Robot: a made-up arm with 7 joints.
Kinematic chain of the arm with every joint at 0, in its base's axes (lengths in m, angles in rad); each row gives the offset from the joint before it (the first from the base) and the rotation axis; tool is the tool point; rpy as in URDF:
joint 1: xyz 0 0 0.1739 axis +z
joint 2: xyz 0 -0.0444 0.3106 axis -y
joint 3: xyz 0 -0.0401 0.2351 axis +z
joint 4: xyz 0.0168 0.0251 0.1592 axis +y
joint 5: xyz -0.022 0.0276 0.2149 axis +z
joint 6: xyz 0 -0.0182 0.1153 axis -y
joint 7: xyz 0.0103 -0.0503 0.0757 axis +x
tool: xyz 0 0 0 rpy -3.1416 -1.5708 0
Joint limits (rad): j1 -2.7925..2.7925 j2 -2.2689..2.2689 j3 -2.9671..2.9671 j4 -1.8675..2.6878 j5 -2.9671..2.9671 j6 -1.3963..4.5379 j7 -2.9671..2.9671
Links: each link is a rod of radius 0.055 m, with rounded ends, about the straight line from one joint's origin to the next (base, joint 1, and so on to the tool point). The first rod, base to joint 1, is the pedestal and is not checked.
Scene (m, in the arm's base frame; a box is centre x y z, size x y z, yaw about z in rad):
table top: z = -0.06
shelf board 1: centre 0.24 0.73 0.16 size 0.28 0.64 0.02 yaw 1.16
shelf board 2: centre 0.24 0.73 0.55 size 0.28 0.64 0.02 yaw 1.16
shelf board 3: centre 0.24 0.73 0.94 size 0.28 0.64 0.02 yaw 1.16
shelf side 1: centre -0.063 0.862 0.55 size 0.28 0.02 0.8 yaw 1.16
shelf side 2: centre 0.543 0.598 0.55 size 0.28 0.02 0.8 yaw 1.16
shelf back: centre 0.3 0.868 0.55 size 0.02 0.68 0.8 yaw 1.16
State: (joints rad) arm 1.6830 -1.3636 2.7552 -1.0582 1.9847 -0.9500 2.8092
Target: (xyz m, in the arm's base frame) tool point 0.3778 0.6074 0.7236
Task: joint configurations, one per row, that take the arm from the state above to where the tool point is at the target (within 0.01 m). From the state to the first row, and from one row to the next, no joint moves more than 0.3 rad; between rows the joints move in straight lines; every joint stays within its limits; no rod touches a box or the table.
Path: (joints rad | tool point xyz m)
1: 1.7605 -1.2490 2.8258 -1.3280 2.2516 -1.0963 2.8092 | 0.2265 0.5801 0.3774
2: 1.8379 -1.1344 2.8965 -1.5977 2.5184 -1.2427 2.8092 | 0.1872 0.4954 0.3753
3: 1.9154 -1.0199 2.9671 -1.8675 2.7853 -1.3890 2.8092 | 0.1477 0.4019 0.3895
4: 1.8293 -0.7582 2.9507 -1.8394 2.5843 -1.3285 2.8092 | 0.1857 0.4280 0.4902
5: 1.7433 -0.4965 2.9343 -1.8113 2.3833 -1.2679 2.8092 | 0.2305 0.4192 0.6051
6: 1.6572 -0.2347 2.9178 -1.7832 2.1823 -1.2073 2.8092 | 0.2741 0.3692 0.7236
7: 1.6136 -0.4336 2.8363 -1.5316 2.1239 -1.1284 2.8092 | 0.3110 0.4343 0.7374
8: 1.5699 -0.6325 2.7548 -1.2799 2.0654 -1.0494 2.8092 | 0.3444 0.4948 0.7437
9: 1.5263 -0.8314 2.6732 -1.0283 2.0070 -0.9705 2.8092 | 0.3682 0.5521 0.7405
10: 1.4827 -1.0303 2.5917 -0.7766 1.9486 -0.8916 2.8092 | 0.3778 0.6074 0.7236

